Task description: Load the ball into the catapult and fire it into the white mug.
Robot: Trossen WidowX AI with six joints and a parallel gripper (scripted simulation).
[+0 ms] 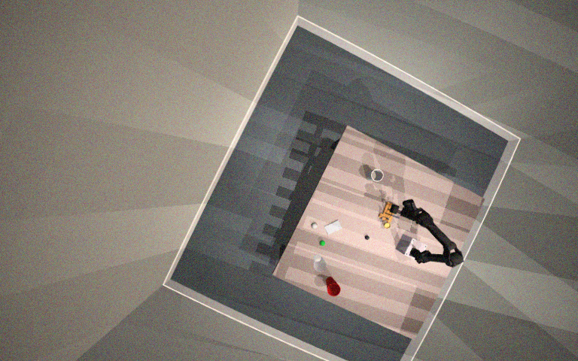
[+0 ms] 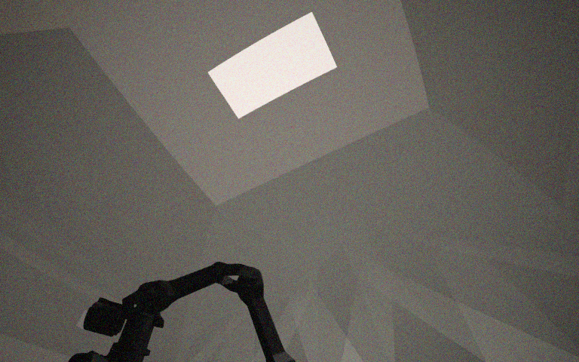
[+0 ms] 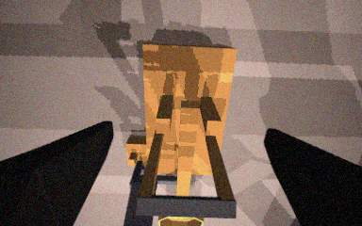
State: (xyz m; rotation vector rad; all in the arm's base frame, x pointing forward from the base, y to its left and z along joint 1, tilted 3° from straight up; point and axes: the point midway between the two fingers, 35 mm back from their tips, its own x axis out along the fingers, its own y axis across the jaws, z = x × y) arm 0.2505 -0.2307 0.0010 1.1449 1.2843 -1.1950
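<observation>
The catapult frame is 50 mm to the left of my gripper tip and 10 mm below it. From my gripper tip the other things lie so: orange wooden catapult (10 mm ahead, 70 mm to the left, 40 mm below); white mug (240 mm ahead, 170 mm to the right, 60 mm below); dark ball (70 mm ahead, 280 mm to the left, 70 mm below).
</observation>
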